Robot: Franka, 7 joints.
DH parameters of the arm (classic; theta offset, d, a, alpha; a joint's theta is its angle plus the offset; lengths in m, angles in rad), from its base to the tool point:
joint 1: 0 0.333 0 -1.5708
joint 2: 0 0 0 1.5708
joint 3: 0 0.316 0.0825 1.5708
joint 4: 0 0 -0.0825 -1.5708
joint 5: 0 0.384 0 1.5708
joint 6: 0 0 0.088 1.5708
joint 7: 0 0.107 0 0
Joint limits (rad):
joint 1: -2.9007..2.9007
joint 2: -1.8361..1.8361
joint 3: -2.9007..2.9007
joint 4: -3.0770..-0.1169
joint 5: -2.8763..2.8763
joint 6: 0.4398..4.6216
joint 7: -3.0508..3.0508
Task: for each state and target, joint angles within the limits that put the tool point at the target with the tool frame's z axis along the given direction. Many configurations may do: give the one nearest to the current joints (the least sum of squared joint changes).
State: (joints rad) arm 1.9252 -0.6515 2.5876 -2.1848 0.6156 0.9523 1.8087
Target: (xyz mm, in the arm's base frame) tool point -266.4 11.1 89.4 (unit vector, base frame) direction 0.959 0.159 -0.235
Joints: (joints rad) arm 1.3856 -1.1934 2.1224 -2.4827 0.6007 1.4380 1.8087
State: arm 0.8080 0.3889 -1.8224 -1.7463 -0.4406 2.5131 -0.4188
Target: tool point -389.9 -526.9 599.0 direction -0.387 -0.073 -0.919
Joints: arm 0.3674 -0.2895 -2.4172 -1.4091 -0.5185 1.8734 -0.4188
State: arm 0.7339 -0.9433 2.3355 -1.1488 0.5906 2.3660 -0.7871
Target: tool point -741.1 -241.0 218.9 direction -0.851 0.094 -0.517
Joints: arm 0.8659 -1.2628 2.3286 -1.2973 0.6468 3.1813 -0.7871
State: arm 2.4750 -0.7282 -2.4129 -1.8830 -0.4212 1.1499 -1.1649
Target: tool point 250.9 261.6 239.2 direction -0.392 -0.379 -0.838
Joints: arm 2.3052 -0.9373 -1.5513 -2.5458 -0.7454 1.6558 -1.1649
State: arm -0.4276 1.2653 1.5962 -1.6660 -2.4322 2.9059 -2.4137
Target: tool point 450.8 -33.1 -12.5 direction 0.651 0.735 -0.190
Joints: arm -1.3144 1.8361 0.7852 -1.7540 -2.3195 3.6340 -2.4137
